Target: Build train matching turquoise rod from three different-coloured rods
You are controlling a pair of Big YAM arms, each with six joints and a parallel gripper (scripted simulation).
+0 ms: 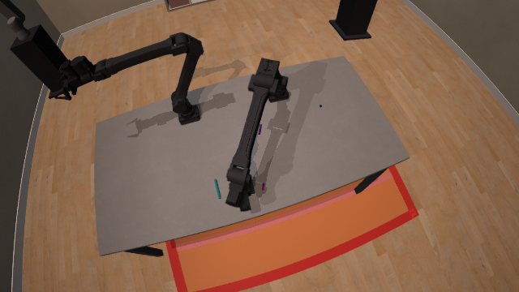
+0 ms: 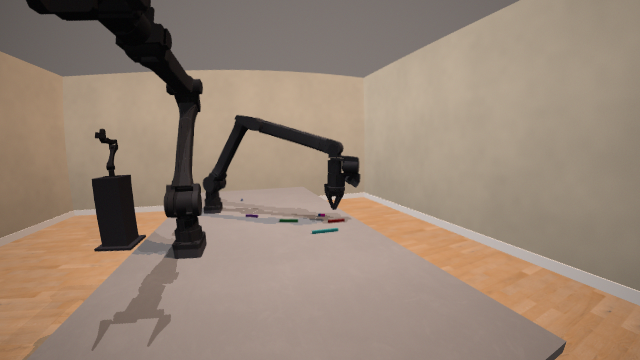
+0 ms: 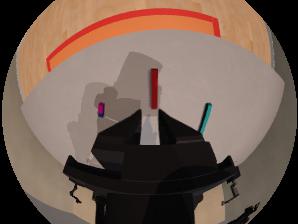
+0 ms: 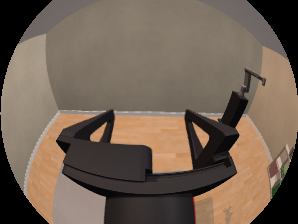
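The red rod is 60 mm below my left hand, 10 mm to the right of it and 10 mm ahead of it. From my left hand the other things lie so: turquoise rod 120 mm to the right, 70 mm behind, 60 mm below; magenta rod 100 mm to the left, 60 mm below, 20 mm behind; green rod 180 mm behind, 60 mm to the left, 60 mm below.
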